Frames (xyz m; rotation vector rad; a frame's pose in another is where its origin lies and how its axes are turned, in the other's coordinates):
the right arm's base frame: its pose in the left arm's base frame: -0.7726 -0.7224 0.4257 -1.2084 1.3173 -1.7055
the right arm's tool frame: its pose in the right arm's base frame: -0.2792 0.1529 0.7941 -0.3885 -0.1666 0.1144
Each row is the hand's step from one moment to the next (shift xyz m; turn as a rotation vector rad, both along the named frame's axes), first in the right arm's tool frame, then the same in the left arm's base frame.
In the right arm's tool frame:
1: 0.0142 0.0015 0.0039 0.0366 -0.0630 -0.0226
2: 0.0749 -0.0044 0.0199 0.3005 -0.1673 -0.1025
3: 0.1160 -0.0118 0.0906 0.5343 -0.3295 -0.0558
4: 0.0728 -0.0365 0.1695 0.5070 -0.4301 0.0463
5: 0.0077 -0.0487 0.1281 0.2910 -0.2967 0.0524
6: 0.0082 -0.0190 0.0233 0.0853 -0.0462 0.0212
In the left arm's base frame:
1: -0.0002 -0.0148 -0.0008 -0.0057 -0.0265 0.0713
2: 0.0028 -0.0772 0.0076 -0.0990 -0.2554 0.2318
3: 0.0601 -0.1348 -0.0040 -0.0501 -0.4853 0.3989
4: 0.1501 -0.1124 -0.0139 0.0849 -0.4806 0.4538
5: 0.1318 -0.0383 0.0026 0.0903 -0.2802 0.2980
6: 0.0261 -0.0130 0.0108 0.0169 -0.0856 0.0475

